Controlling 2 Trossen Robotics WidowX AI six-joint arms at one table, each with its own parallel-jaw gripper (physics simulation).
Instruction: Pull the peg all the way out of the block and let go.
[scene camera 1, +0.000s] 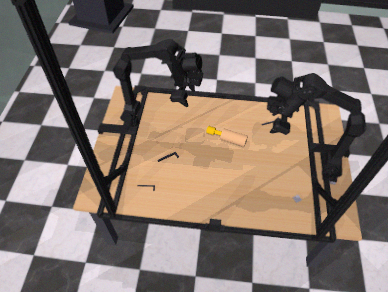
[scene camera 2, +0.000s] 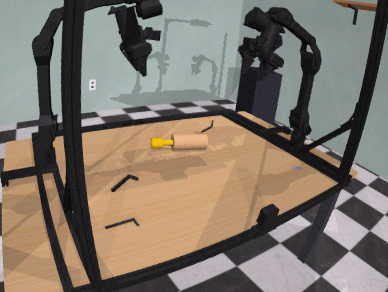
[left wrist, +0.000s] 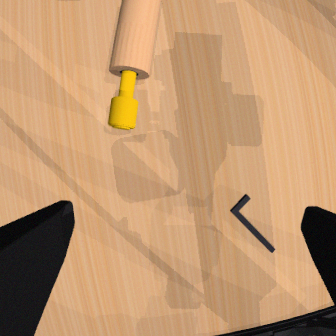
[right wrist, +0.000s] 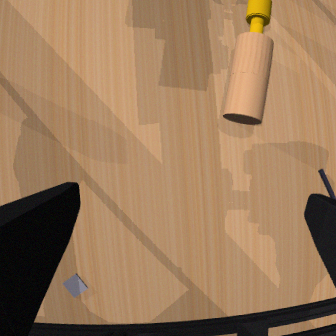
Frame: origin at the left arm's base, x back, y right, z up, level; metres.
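Seen in the pictures: left gripper, fingertip midpoint: (scene camera 1: 190, 99) (scene camera 2: 141, 73) (left wrist: 192, 216); right gripper, fingertip midpoint: (scene camera 1: 271, 124) (scene camera 2: 250, 77) (right wrist: 196, 200); left arm's base, origin of the base link: (scene camera 1: 131, 123) (scene camera 2: 45, 162); right arm's base, origin of the base link: (scene camera 1: 329, 175) (scene camera 2: 296, 144).
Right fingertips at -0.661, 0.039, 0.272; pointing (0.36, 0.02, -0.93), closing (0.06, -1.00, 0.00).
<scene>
Pixels of each thing's top centre, then the offset from my right fingertips to it, as dx, dy, dz.
- yellow peg, middle of its top: (left wrist: 125, 78) (right wrist: 259, 28) (scene camera 2: 169, 137) (scene camera 1: 219, 130) +0.223, -0.101, -0.246
- light wooden cylindrical block, middle of its top: (left wrist: 133, 22) (right wrist: 254, 72) (scene camera 2: 189, 134) (scene camera 1: 234, 134) +0.149, -0.094, -0.236
- thin dark key, middle of its top: (scene camera 2: 207, 122) -0.003, -0.260, -0.260
- small grey piece, middle of its top: (right wrist: 74, 285) (scene camera 2: 297, 167) (scene camera 1: 297, 198) -0.190, +0.133, -0.288
A yellow peg (scene camera 1: 211, 131) (scene camera 2: 157, 143) (left wrist: 123, 111) (right wrist: 259, 10) with a thick head lies on its side, its thin shaft in the end of the light wooden cylindrical block (scene camera 1: 234, 137) (scene camera 2: 190, 142) (left wrist: 136, 42) (right wrist: 250, 77). The head and a short stretch of shaft show outside the block; the rest of the shaft is hidden. My left gripper (scene camera 1: 189, 95) (left wrist: 192, 216) is open and empty, above the table on the peg's side. My right gripper (scene camera 1: 278, 120) (right wrist: 196, 200) is open and empty, above the table beyond the block's other end. Neither touches the peg or block.
L-shaped black keys (scene camera 1: 168, 157) (scene camera 2: 121, 223) lie on the left of the table in the scene views. Another thin dark key (scene camera 2: 207, 127) lies behind the block. A small grey piece (scene camera 1: 297, 199) (scene camera 2: 297, 168) (right wrist: 75, 285) lies at the right. Black frame bars border the table.
</scene>
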